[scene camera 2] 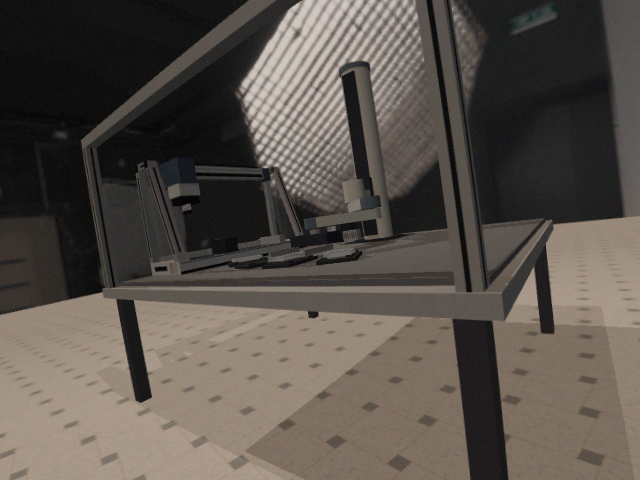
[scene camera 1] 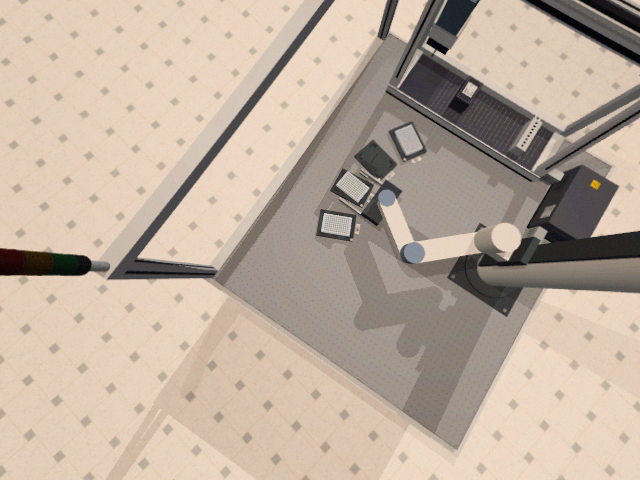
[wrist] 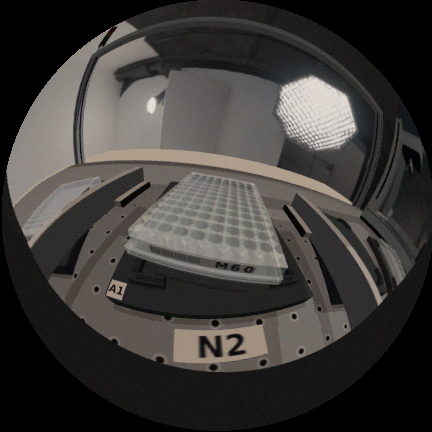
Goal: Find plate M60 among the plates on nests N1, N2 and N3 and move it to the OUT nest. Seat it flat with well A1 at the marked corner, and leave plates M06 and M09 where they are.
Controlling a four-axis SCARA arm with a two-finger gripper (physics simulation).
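Seen in the pictures: gripper, fingertip midpoint: (scene camera 2: 285, 254) (scene camera 1: 349, 183) (wrist: 218, 185); arm's base, origin of the base link: (scene camera 1: 491, 268).
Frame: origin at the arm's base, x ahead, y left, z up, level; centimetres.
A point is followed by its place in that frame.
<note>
Plate M60 (wrist: 205, 220) @(x 68.5, y 4.9, z 4.4 cm) (scene camera 1: 353, 186) @(x 71.8, y 4.3, z 4.4 cm), a clear many-well plate, sits over the dark nest N2 (wrist: 210, 302) (scene camera 1: 343, 172) @(x 78.2, y 1.0, z 3.7 cm). In the wrist view its labelled edge slopes down to the right, not parallel to the nest's front edge. The nest's A1 tag is at its front left corner. My gripper (wrist: 218, 185) @(x 73.8, y 4.3, z 4.8 cm) (scene camera 1: 351, 186) @(x 73.8, y 4.3, z 4.8 cm) is open; its fingers stand apart on either side of M60, with gaps. A dark nest without a plate (scene camera 1: 375, 160) @(x 70.3, y -12.6, z 2.4 cm) lies beside N2. Two other plates (scene camera 1: 337, 224) @(x 68.3, y 22.7, z 3.9 cm) (scene camera 1: 408, 139) @(x 63.0, y -29.1, z 3.9 cm) sit on outer nests; their labels cannot be read.
The arm (scene camera 1: 397, 222) @(x 48.6, y 11.2, z 16.0 cm) (scene camera 2: 346, 217) @(x 49.8, y 14.9, z 14.3 cm) reaches over the grey table (scene camera 1: 289, 268) @(x 75.0, y 50.4, z 1.3 cm) from its column (scene camera 2: 369, 155) @(x 5.9, y 4.6, z 43.1 cm). A dark conveyor-like bed (scene camera 1: 491, 121) @(x 36.1, y -56.5, z 6.2 cm) under a frame, and a dark box (scene camera 1: 578, 201) @(x -9.6, y -39.7, z 12.7 cm), stand beyond the nests. Frame posts (scene camera 2: 454, 155) @(x 104.4, y 70.9, z 20.3 cm) rise at the table's edges.
</note>
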